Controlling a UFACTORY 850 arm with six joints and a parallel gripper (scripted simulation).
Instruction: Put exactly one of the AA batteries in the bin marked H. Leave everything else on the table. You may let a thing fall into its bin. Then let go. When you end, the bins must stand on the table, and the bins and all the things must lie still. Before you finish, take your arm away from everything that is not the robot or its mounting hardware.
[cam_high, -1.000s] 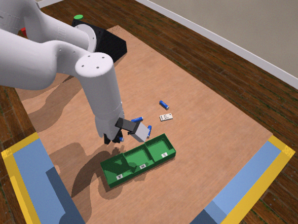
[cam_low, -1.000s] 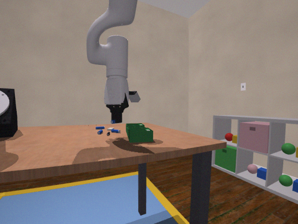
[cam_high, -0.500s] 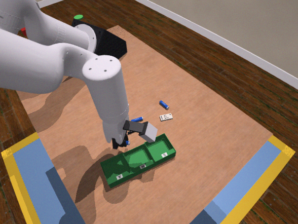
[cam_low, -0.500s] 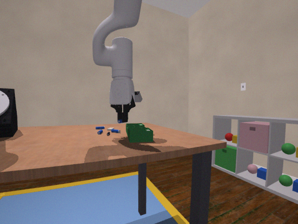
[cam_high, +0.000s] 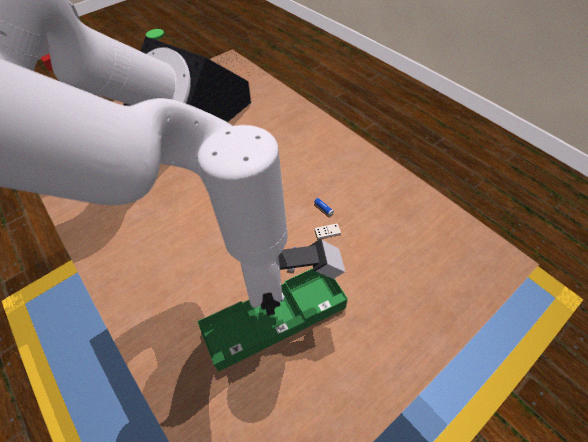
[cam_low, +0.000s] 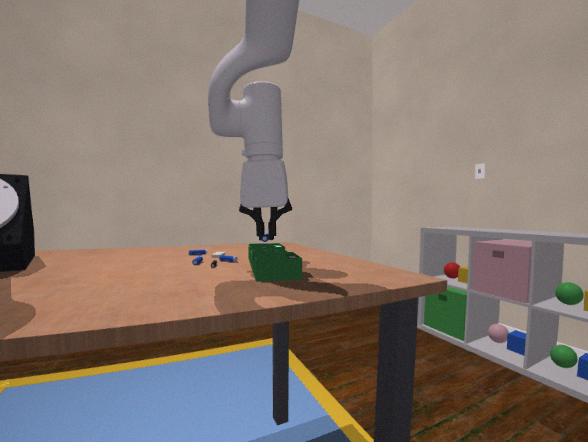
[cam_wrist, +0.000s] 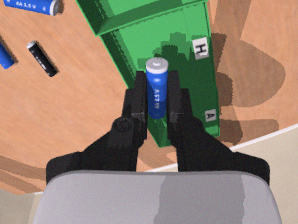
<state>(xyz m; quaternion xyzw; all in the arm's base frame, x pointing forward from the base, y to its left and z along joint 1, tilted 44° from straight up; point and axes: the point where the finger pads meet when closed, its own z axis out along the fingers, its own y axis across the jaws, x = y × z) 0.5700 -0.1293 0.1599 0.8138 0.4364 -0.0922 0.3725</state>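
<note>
The blue battery lies 20 mm below my hand. Also, from my hand: green three-compartment bin: 60 mm below, 10 mm ahead; then white domino: 210 mm to the left, 80 mm below, 40 mm behind; then thin black battery: 100 mm behind, 80 mm below, 70 mm to the left.
</note>
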